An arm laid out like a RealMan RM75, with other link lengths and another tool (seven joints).
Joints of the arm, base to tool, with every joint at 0 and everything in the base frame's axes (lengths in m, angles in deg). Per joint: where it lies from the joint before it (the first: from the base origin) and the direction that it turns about. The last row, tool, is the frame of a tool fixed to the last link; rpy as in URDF.
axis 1: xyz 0 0 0.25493 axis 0 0 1
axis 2: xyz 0 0 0 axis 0 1 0
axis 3: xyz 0 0 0.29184 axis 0 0 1
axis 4: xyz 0 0 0 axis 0 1 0
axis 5: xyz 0 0 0.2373 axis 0 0 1
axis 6: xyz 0 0 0 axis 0 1 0
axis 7: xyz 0 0 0.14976 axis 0 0 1
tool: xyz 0.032 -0.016 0.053 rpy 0 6.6 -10.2
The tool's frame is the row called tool.
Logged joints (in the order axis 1, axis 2, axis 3, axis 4, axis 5, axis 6, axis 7), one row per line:
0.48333 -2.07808 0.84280 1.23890 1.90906 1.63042 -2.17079
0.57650 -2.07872 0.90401 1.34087 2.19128 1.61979 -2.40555
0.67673 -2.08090 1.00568 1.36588 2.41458 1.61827 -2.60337
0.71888 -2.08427 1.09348 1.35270 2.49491 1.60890 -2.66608
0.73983 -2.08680 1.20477 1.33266 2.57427 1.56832 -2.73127
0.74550 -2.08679 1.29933 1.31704 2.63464 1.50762 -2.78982
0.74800 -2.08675 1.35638 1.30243 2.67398 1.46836 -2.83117
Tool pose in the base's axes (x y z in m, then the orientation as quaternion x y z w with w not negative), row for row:
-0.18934 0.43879 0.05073 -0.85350 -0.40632 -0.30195 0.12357
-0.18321 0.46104 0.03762 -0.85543 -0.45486 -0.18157 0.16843
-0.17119 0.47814 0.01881 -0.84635 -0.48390 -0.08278 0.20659
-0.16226 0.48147 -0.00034 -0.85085 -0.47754 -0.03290 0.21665
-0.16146 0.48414 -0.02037 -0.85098 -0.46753 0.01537 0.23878
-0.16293 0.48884 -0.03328 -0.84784 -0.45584 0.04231 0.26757
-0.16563 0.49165 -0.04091 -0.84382 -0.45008 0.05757 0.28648
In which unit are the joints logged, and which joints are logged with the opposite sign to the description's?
The joints are logged in radians. Opposite sign: axis 1.
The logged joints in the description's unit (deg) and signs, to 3 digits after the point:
-27.693 -119.065 48.289 70.984 109.381 93.416 -124.377
-33.031 -119.102 51.796 76.826 125.551 92.807 -137.828
-38.774 -119.227 57.621 78.259 138.345 92.720 -149.162
-41.189 -119.420 62.652 77.504 142.948 92.183 -152.755
-42.389 -119.565 69.028 76.356 147.495 89.858 -156.490
-42.714 -119.564 74.446 75.461 150.954 86.380 -159.845
-42.857 -119.562 77.715 74.624 153.208 84.131 -162.214

